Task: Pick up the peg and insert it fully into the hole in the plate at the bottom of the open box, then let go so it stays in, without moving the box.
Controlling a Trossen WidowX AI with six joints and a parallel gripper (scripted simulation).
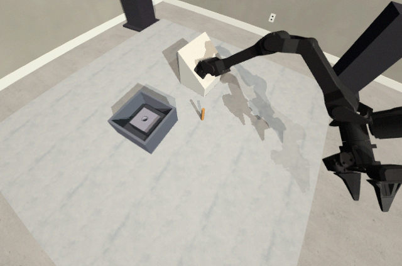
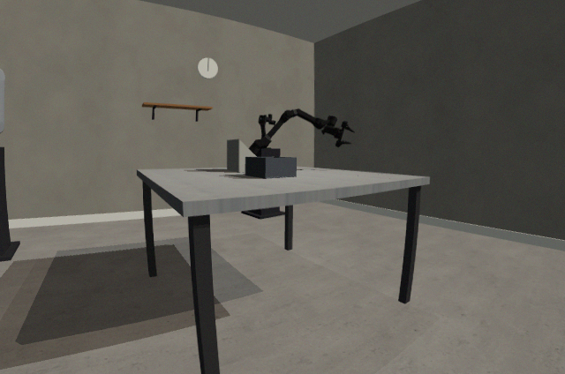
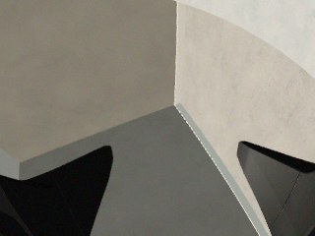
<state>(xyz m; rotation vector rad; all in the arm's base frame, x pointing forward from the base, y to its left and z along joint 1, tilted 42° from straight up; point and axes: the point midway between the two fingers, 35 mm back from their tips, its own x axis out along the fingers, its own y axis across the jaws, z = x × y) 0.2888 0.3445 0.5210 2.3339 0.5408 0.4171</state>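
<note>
Now: the orange peg 50 cm to the right of my hand, 20 cm below it and 13 cm behind it. Also, from my hand: box: 70 cm to the right, 21 cm below, 2 cm ahead; then plate: 70 cm to the right, 19 cm below, 2 cm ahead.
</note>
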